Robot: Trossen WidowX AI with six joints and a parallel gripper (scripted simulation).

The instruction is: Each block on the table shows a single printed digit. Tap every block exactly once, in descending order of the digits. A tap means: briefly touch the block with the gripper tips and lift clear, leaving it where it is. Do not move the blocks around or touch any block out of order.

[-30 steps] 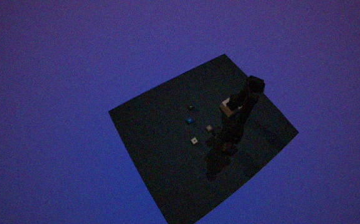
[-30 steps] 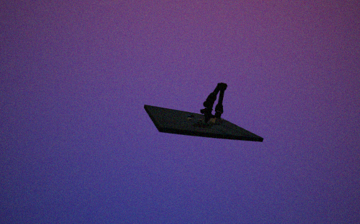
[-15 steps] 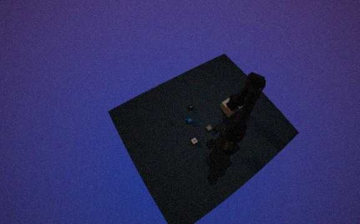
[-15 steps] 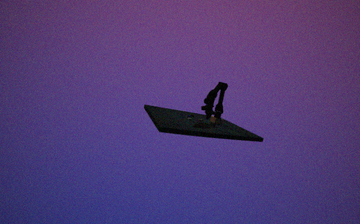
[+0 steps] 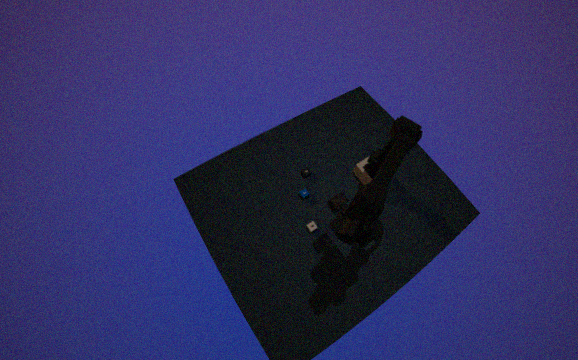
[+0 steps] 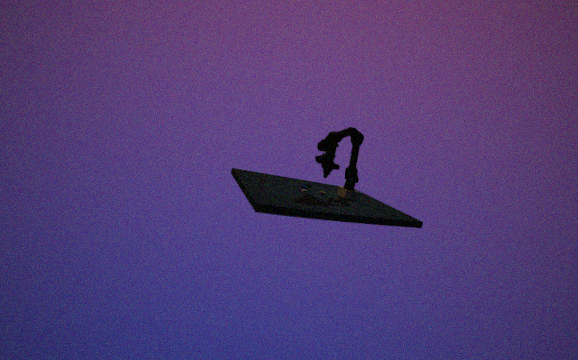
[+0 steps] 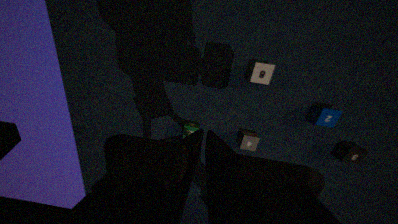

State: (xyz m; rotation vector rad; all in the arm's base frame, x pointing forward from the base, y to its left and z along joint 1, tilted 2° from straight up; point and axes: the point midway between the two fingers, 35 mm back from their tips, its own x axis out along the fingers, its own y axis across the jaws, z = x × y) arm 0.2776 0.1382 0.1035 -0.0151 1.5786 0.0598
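Now: the white block 12 cm below my gripper tip, 8 cm to the right of it and 8 cm ahead of it. The rest, counted from my gripper tip: green block: 12 cm below, 6 cm behind, 2 cm to the left; then blue block: 21 cm to the right, 12 cm below, 2 cm ahead; then tan block: 12 cm below, 10 cm to the right, 6 cm behind.
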